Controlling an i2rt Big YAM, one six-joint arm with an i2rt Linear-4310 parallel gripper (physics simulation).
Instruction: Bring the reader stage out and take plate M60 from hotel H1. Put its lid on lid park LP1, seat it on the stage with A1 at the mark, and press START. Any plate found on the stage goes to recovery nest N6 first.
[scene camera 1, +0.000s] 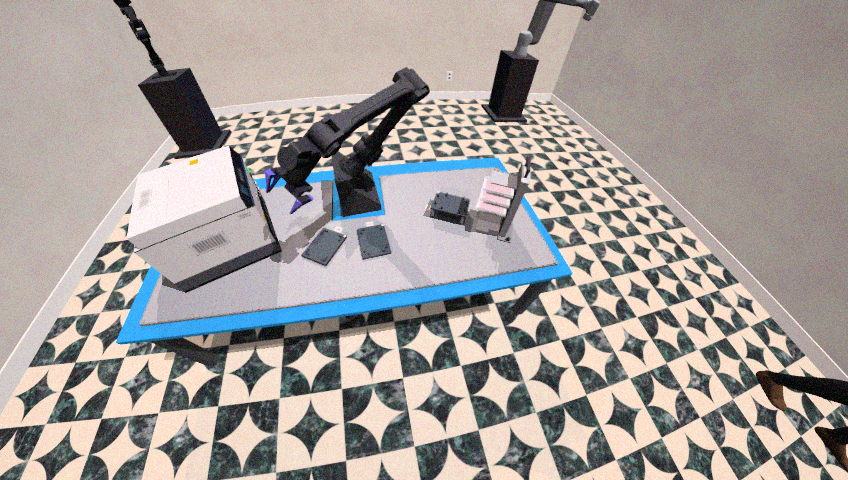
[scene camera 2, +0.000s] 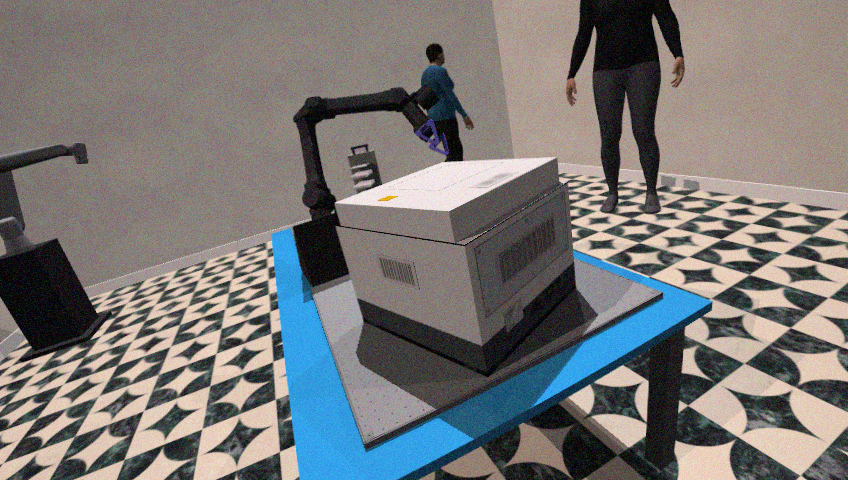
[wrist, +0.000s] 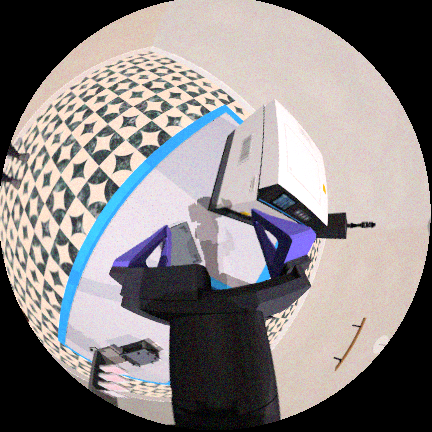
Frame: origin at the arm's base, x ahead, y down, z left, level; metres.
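Where they show: gripper, between the fingertips: (scene camera 1: 279, 203) (scene camera 2: 442, 149) (wrist: 208, 221); arm's base, origin of its link: (scene camera 1: 350, 171) (scene camera 2: 328, 231).
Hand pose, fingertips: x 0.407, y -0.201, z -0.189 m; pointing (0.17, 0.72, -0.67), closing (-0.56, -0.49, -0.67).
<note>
Each offset is from my fingertips to the top centre of the thing. "spot": to the spot under its first point.
My gripper (scene camera 1: 281, 201) (scene camera 2: 442, 152) (wrist: 208, 221) is open and empty, its purple fingers in the air beside the front of the white plate reader {dy +0.015, dx -0.179, dz -0.375 m} (scene camera 1: 190, 208) (scene camera 2: 410, 255) (wrist: 295, 160). The reader's small screen {spot: dy +0.039, dx -0.139, dz -0.165 m} (wrist: 285, 201) shows in the wrist view; no stage is seen sticking out, and START cannot be read. The hotel rack (scene camera 1: 516, 205) (wrist: 95, 372) stands at the table's far end with several pale pink plates {spot: dy +0.114, dx -0.097, dz +0.780 m} (scene camera 1: 498, 189) (wrist: 112, 378). Two flat dark pads {spot: dy +0.324, dx -0.080, dz +0.058 m} (scene camera 1: 324, 245) {spot: dy +0.327, dx -0.078, dz +0.264 m} (scene camera 1: 373, 240) lie mid-table; one pad {spot: dy +0.324, dx -0.095, dz +0.028 m} (wrist: 186, 244) shows behind the left finger. Labels are too small to read.
A dark raised block {dy +0.260, dx -0.205, dz +0.631 m} (scene camera 1: 450, 206) (wrist: 142, 352) stands beside the hotel. The arm's black base (scene camera 1: 358, 193) is at the table's back edge, between reader and hotel. The table has a blue rim (scene camera 1: 357, 309) (scene camera 2: 321, 410). Other arms on pedestals (scene camera 1: 181, 110) (scene camera 1: 512, 83) and two people (scene camera 2: 440, 89) (scene camera 2: 626, 35) are beyond it.
</note>
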